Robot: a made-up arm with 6 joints. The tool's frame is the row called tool.
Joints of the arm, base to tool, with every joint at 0 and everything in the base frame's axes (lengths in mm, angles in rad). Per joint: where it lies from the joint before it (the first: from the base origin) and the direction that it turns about. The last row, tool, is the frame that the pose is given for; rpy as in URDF.
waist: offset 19 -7 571 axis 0 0 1
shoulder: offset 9 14 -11 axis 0 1 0
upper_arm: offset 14 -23 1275 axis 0 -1 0
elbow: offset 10 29 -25 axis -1 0 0
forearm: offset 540 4 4 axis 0 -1 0
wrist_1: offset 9 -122 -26 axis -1 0 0
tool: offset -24 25 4 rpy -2.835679 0.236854 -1.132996
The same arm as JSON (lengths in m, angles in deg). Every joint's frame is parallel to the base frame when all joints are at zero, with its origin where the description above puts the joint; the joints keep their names.
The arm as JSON. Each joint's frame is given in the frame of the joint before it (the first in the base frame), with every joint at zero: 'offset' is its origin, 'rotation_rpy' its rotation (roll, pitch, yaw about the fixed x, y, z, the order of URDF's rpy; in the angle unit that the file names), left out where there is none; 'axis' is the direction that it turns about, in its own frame. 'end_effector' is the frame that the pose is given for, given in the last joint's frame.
{"length_unit": "m", "angle_unit": "deg", "chain": [{"id": "waist", "offset": [0.019, -0.007, 0.571], "axis": [0.0, 0.0, 1.0]}, {"id": "shoulder", "offset": [0.009, 0.014, -0.011], "axis": [0.0, 1.0, 0.0]}, {"id": "upper_arm", "offset": [0.014, -0.023, 1.275], "axis": [0.0, -1.0, 0.0]}, {"id": "elbow", "offset": [0.01, 0.029, -0.025], "axis": [-1.0, 0.0, 0.0]}, {"id": "forearm", "offset": [0.54, 0.004, 0.004], "axis": [0.0, -1.0, 0.0]}, {"id": "wrist_1", "offset": [0.009, -0.122, -0.026], "axis": [-1.0, 0.0, 0.0]}], "end_effector": {"offset": [-0.024, 0.025, 0.004], "rotation_rpy": [-162.47, 13.57, -64.92]}}
